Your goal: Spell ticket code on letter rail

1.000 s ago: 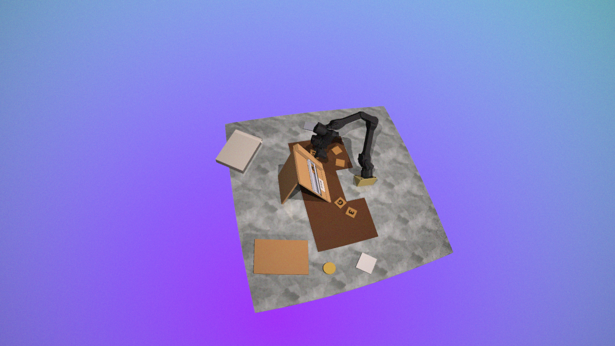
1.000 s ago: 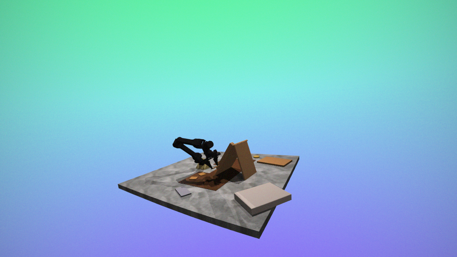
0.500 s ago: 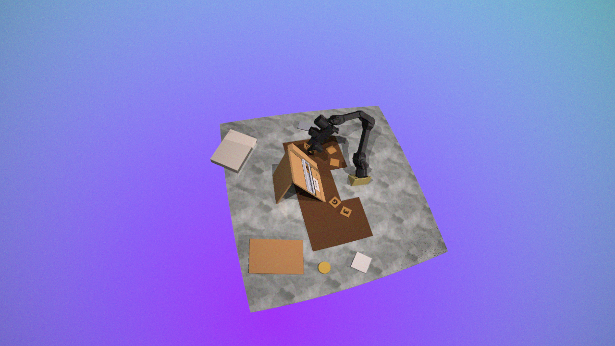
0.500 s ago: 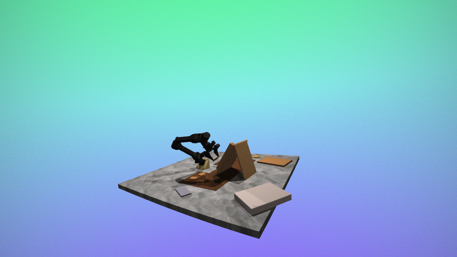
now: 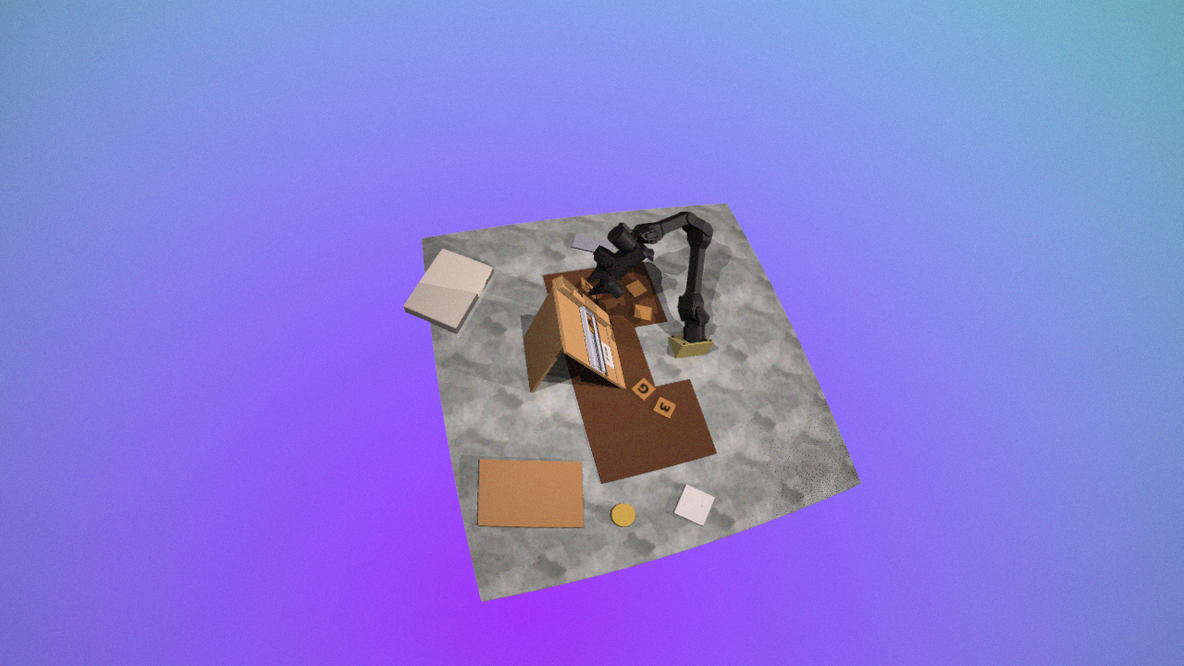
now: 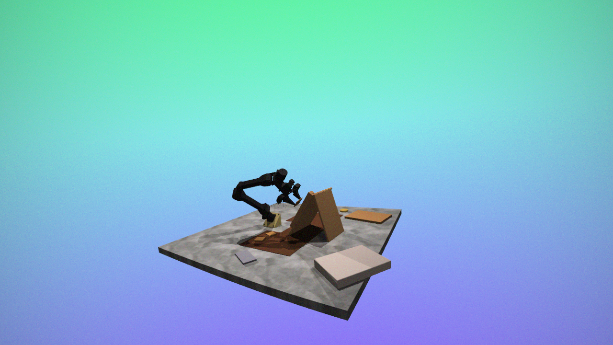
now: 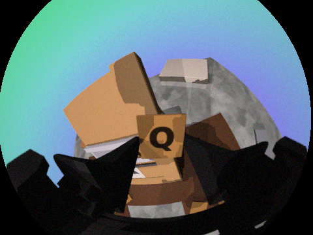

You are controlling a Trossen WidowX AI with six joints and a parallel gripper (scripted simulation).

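The white ticket is 15 cm to the left of my gripper tip, 15 cm below it and 4 cm behind it. Round my gripper tip: pale box (42 cm ahead, 21 cm to the right, 21 cm below); grey card (35 cm to the right, 23 cm below, 13 cm behind); brown mat (23 cm below, 16 cm behind, 14 cm to the left).
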